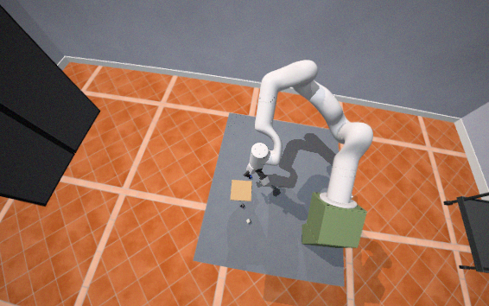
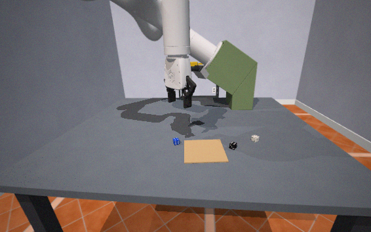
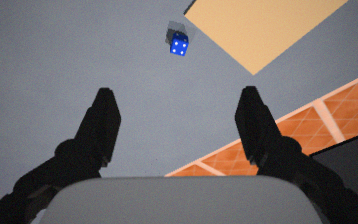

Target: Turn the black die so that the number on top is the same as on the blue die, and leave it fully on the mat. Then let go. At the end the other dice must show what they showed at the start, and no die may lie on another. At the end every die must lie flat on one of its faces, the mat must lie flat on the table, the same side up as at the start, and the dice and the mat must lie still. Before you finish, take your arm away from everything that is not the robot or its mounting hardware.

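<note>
My hand is 150 mm above the blue die, 20 mm to the left of it and 20 mm short of it. The rest, counted from my hand: tan mat 160 mm below, 80 mm to the left, 70 mm ahead; then white die 280 mm to the left, 150 mm below, 20 mm ahead; then black die 190 mm to the left, 150 mm below, 70 mm ahead.
</note>
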